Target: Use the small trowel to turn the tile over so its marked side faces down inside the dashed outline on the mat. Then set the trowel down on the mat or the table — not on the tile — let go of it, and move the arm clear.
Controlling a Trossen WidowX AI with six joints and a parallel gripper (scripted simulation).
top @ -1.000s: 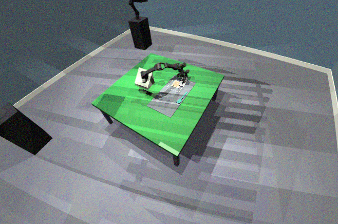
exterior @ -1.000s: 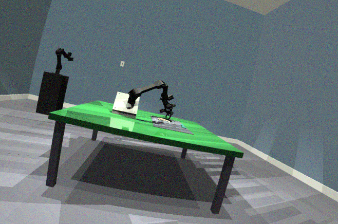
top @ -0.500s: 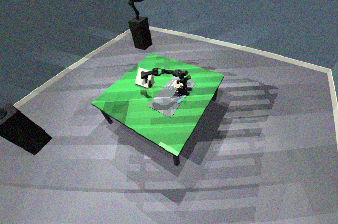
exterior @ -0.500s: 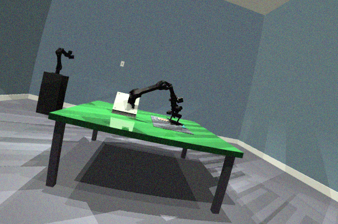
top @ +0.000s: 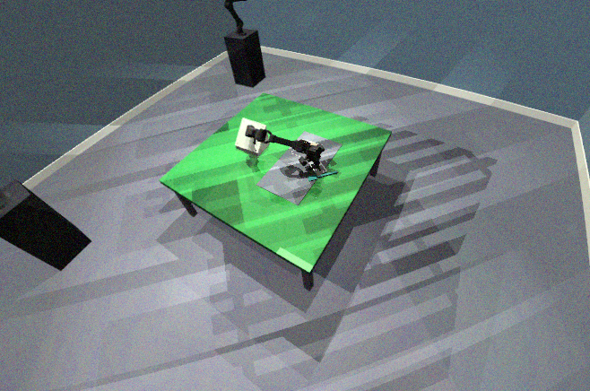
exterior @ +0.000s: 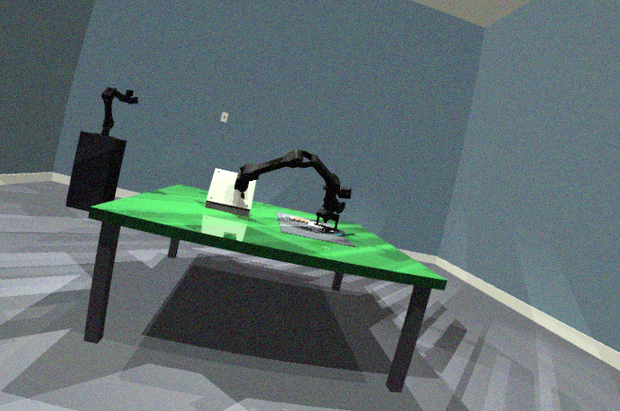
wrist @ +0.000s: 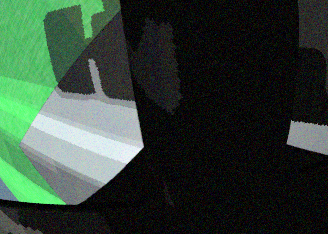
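The small trowel lies 2 cm behind my gripper tip and 1 cm above it. From my gripper tip the other things lie so: grey mat 9 cm behind, 6 cm below, 4 cm to the right; then thin teal strip 9 cm to the right, 8 cm ahead, 3 cm below; then tile 13 cm to the left, 12 cm behind, 3 cm below.
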